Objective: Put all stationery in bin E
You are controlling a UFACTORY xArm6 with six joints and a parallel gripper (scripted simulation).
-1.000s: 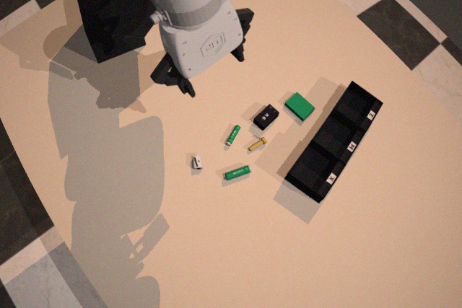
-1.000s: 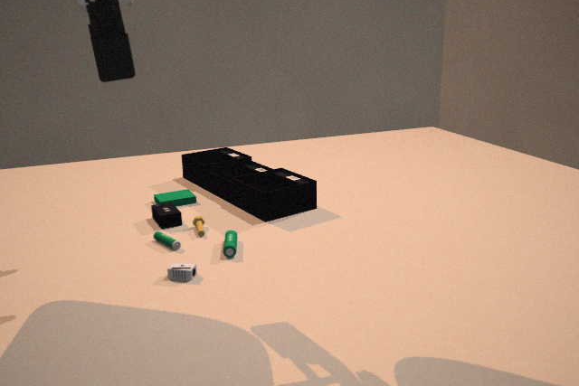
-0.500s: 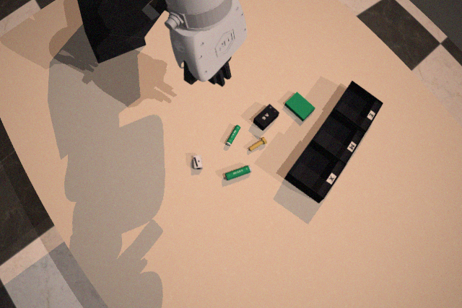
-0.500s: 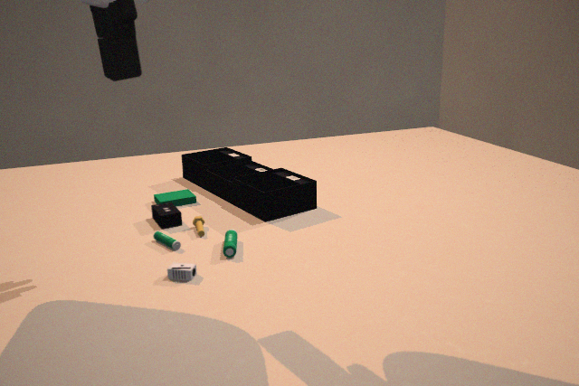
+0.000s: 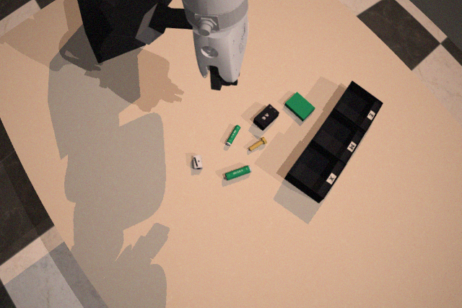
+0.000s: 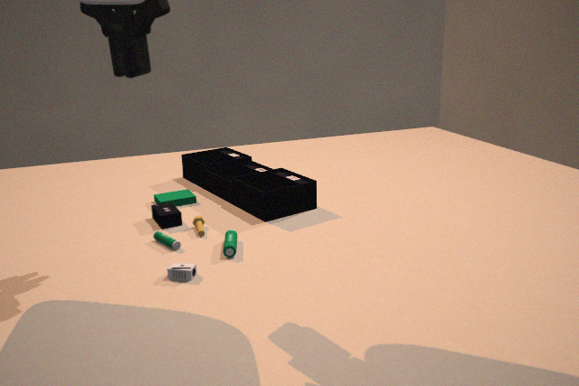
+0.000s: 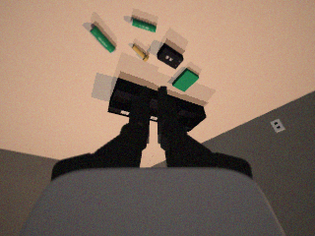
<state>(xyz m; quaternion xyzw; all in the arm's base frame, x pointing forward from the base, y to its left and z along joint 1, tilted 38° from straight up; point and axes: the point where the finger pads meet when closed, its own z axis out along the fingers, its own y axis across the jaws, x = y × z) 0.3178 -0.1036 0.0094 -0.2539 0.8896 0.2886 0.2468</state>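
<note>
Now: hand 20 cm above the black bin row, 17 cm short of it and 15 cm to the right of it. From my hand the other things lie so: thin green battery (21 cm below, 2 cm ahead); yellow bolt (21 cm below, 7 cm ahead, 3 cm to the left); pencil sharpener (21 cm below, 8 cm to the right, 2 cm ahead).
</note>
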